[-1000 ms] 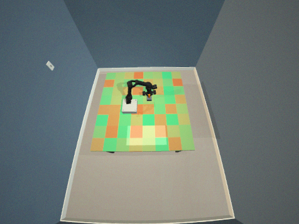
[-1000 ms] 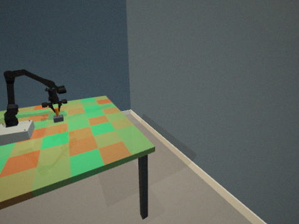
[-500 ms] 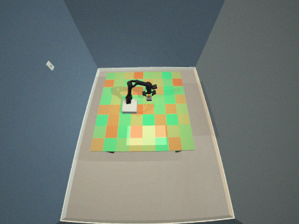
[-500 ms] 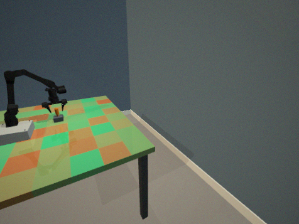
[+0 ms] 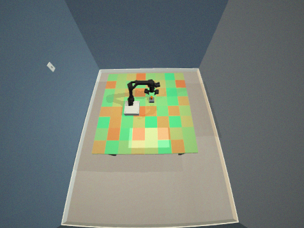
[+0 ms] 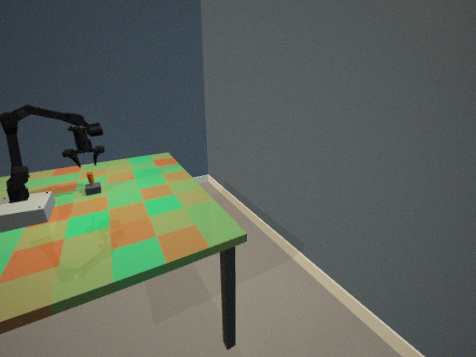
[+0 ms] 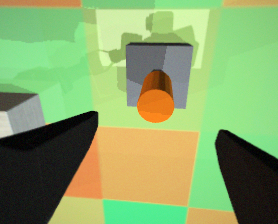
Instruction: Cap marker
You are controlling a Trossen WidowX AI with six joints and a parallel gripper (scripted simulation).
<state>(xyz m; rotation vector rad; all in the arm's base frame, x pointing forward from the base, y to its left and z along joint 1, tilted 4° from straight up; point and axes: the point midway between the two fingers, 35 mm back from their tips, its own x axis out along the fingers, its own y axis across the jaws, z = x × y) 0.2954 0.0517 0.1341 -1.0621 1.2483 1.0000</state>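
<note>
Right now my gripper tip is 6 cm above the orange cap. The rest, counted from my gripper tip: holder block 13 cm below.
</note>
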